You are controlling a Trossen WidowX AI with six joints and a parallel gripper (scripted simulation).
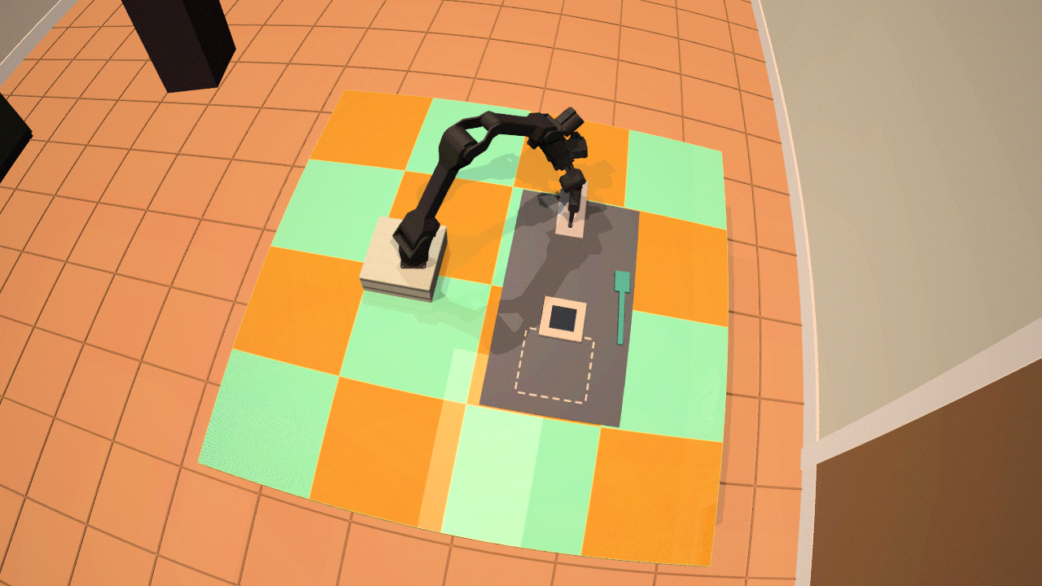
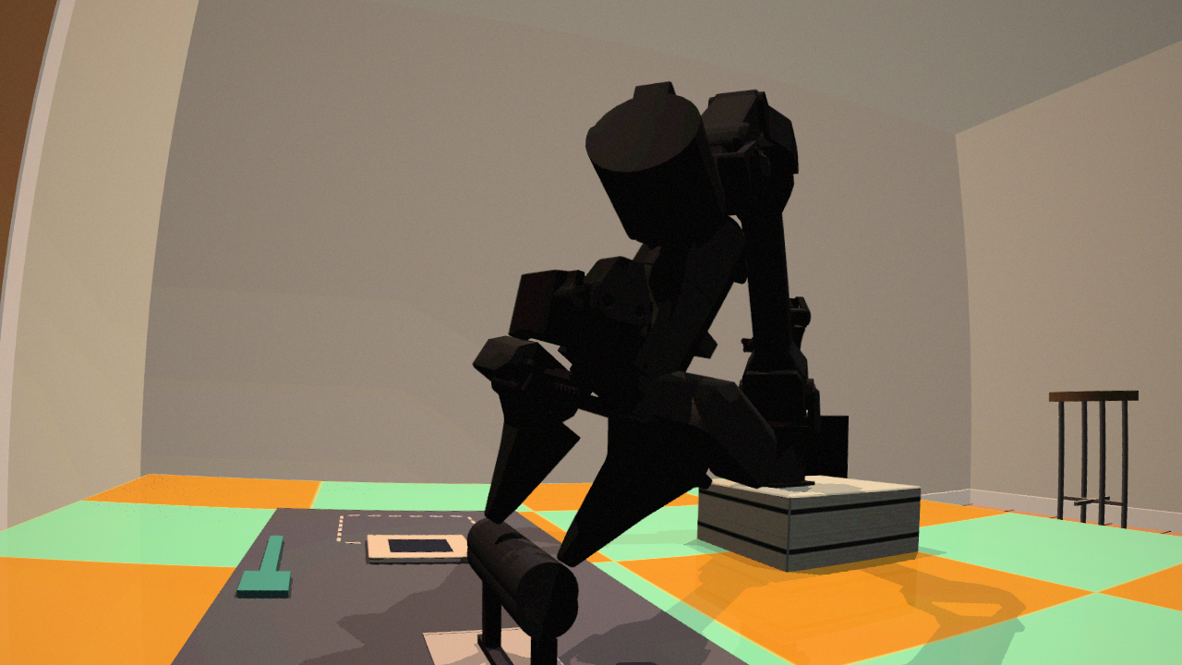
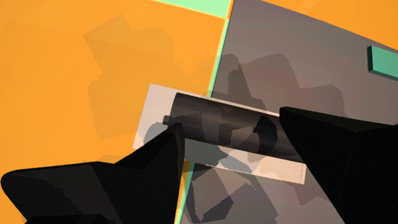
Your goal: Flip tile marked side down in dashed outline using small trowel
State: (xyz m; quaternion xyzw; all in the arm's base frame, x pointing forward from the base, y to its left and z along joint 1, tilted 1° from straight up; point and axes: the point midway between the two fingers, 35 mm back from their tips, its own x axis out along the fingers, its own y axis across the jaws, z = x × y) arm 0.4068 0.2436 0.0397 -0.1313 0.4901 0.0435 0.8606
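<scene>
My gripper tip is now 1 cm past the small trowel, 4 cm to the left of it and 5 cm above it. From my gripper tip the other things lie so: pale tile 5 cm behind, 37 cm to the right, 9 cm below; then grey mat 3 cm behind, 31 cm to the right, 11 cm below; then green trowel-like tool 11 cm ahead, 31 cm to the right, 9 cm below.
</scene>
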